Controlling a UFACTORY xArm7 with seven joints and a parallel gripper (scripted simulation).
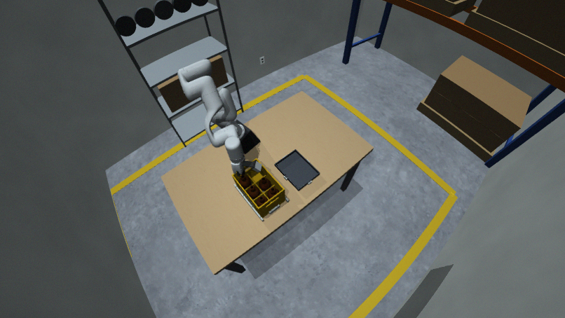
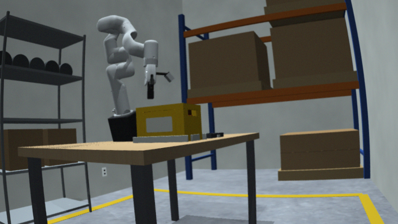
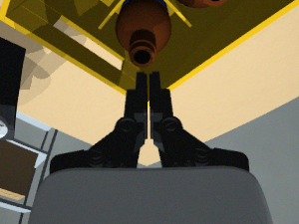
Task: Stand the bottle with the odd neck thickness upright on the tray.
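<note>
Now: hand 16 cm above the crate, 8 cm short of it and 4 cm to the right of it. Round my hand: tray 34 cm to the left, 23 cm below, 8 cm ahead; then bottle 16 cm ahead, 15 cm below, 9 cm to the left.
</note>
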